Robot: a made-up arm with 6 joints.
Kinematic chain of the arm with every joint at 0, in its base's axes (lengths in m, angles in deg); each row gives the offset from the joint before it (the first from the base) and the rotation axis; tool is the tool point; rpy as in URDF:
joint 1: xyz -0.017 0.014 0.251 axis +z
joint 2: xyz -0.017 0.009 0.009 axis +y
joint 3: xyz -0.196 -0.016 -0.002 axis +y
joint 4: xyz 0.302 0.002 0.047 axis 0.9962 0 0.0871
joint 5: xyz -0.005 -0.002 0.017 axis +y
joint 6: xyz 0.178 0.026 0.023 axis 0.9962 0 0.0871
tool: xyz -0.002 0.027 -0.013 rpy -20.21 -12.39 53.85
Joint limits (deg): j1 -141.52..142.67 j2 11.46..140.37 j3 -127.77..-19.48 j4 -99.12..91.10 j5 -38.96..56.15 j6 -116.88..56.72
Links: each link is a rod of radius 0.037 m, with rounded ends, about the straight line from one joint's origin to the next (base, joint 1, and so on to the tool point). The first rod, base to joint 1, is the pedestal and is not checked.
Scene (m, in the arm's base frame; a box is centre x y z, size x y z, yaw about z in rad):
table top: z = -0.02
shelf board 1: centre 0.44 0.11 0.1 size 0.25 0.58 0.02 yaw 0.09
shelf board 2: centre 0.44 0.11 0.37 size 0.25 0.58 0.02 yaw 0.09
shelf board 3: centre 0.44 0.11 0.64 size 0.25 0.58 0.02 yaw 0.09
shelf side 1: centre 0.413 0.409 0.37 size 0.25 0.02 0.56 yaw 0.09
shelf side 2: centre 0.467 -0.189 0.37 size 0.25 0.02 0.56 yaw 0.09
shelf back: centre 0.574 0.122 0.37 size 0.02 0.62 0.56 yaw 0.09
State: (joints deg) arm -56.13 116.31 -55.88 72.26 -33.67 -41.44
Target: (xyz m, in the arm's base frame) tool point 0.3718 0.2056 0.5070
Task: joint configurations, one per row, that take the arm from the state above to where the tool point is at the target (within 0.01 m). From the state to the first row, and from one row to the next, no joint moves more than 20 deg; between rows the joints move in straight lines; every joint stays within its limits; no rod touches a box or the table.
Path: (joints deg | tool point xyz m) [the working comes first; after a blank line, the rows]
Joints at the target: 26.50 82.08 -76.36 64.97 -5.21 -40.29
Straight joint move there: touches shelf board 2, shelf side 2.

1: -48.18 104.20 -73.85 76.97 -32.89 -35.98 | 0.2343 -0.4035 0.3258
2: -40.24 92.09 -91.82 81.68 -32.11 -30.51 | 0.2581 -0.3425 0.5684
3: -32.29 79.98 -109.80 86.39 -31.34 -25.05 | 0.1716 -0.2209 0.7724
4: -24.34 67.87 -127.77 91.10 -30.56 -19.59 | -0.0179 -0.0965 0.8846
5: -14.65 61.39 -111.59 84.33 -19.40 -24.72 | 0.0643 -0.0710 0.8590
6: -4.96 54.91 -95.40 77.56 -8.25 -29.85 | 0.1374 -0.0208 0.8067
7: 4.73 48.43 -79.22 70.79 2.91 -34.98 | 0.1874 0.0483 0.7276
8: 14.42 41.94 -63.04 64.03 14.06 -40.11 | 0.2036 0.1234 0.6255
9: 24.11 35.46 -46.85 57.26 25.22 -45.24 | 0.1828 0.1885 0.5070
10: 24.91 51.00 -56.69 59.83 15.08 -43.59 | 0.2426 0.1943 0.5234
11: 25.70 66.54 -66.52 62.40 4.93 -41.94 | 0.3071 0.2003 0.5238
12: 26.50 82.08 -76.36 64.97 -5.21 -40.29 | 0.3718 0.2056 0.5070

